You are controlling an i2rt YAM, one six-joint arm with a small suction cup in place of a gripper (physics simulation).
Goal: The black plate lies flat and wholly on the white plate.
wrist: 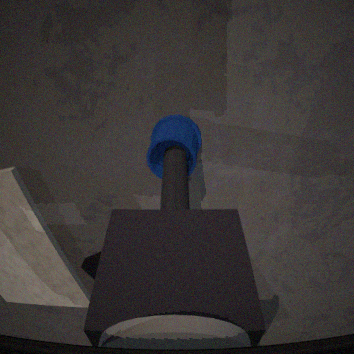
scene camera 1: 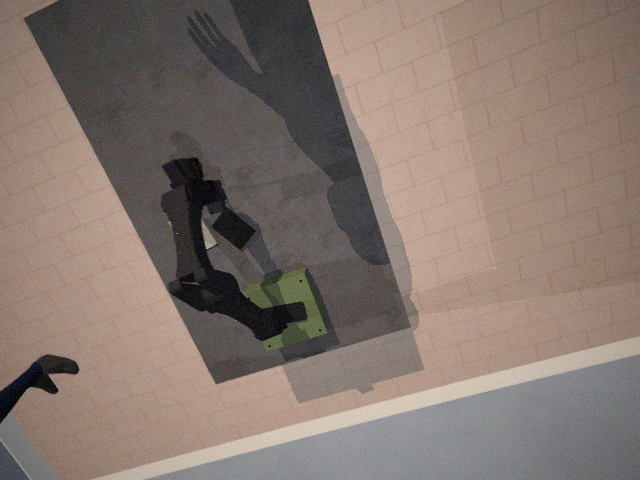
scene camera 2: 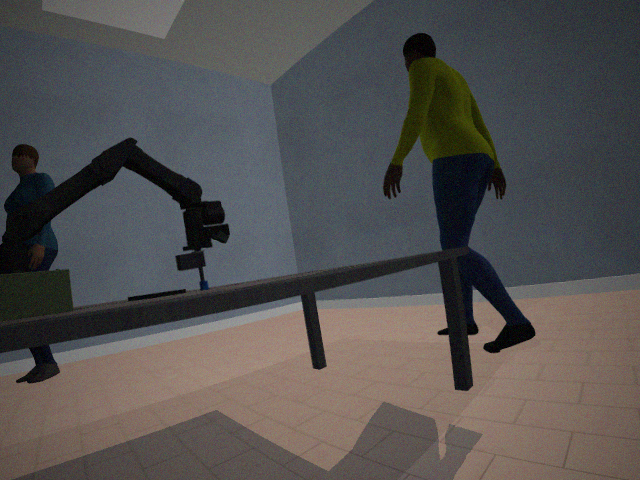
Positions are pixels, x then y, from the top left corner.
a black plate (scene camera 1: 228,224): on the table
a white plate (wrist: 43,275): on the table
